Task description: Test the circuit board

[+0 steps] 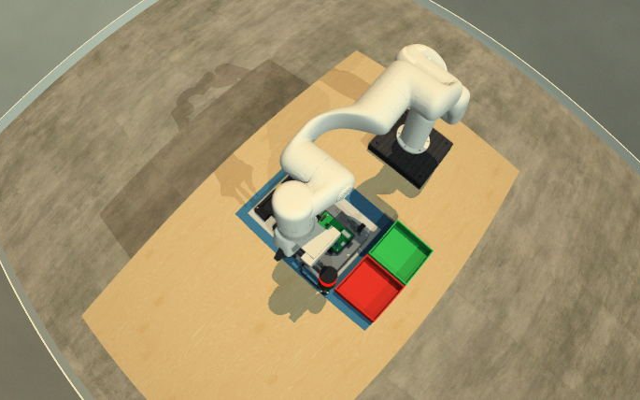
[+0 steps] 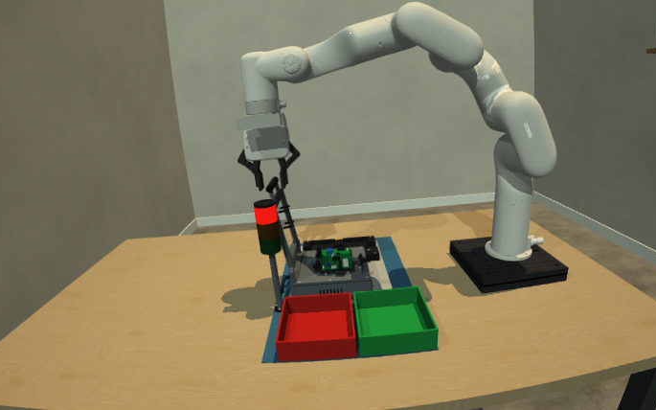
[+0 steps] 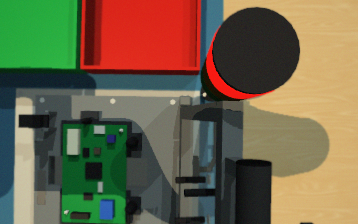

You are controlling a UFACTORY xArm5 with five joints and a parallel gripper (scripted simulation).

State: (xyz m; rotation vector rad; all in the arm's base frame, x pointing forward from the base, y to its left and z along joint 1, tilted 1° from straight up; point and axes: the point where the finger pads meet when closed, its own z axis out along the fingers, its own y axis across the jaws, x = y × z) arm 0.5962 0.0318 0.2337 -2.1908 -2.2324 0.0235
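Right now my hand is 130 mm past the green circuit board and 200 mm above it. Also, from my hand: green bin: 240 mm behind, 200 mm to the left, 260 mm below; tester lid: 20 mm behind, 90 mm below; red bin: 90 mm behind, 200 mm to the left, 260 mm below.
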